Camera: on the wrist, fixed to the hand. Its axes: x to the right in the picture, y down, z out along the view.
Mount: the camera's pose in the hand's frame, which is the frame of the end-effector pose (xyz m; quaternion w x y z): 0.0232 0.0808 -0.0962 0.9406 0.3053 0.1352 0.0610
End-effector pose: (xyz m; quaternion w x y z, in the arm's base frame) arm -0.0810 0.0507 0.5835 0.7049 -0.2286 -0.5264 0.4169
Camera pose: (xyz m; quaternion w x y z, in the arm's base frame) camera -0.0170 0.1254 0.5020 0.7786 -0.0883 -0.2586 0.5649
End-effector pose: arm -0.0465 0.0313 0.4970 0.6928 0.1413 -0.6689 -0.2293
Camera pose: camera 0.0593 0.0779 0.5513 0.7130 0.3346 -0.6142 0.0499
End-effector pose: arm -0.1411 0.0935 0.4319 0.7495 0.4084 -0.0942 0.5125
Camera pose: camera -0.2255 0.1891 0.4241 0.5618 0.5379 0.1443 0.6117
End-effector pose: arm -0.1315 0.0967 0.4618 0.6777 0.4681 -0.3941 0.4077
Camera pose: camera -0.1830 0.2114 0.4842 0.5230 0.5681 -0.1832 0.6085
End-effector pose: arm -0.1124 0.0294 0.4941 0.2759 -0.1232 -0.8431 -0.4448
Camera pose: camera -0.0605 -0.0038 0.6060 0.4383 -0.0229 -0.8840 -0.1608
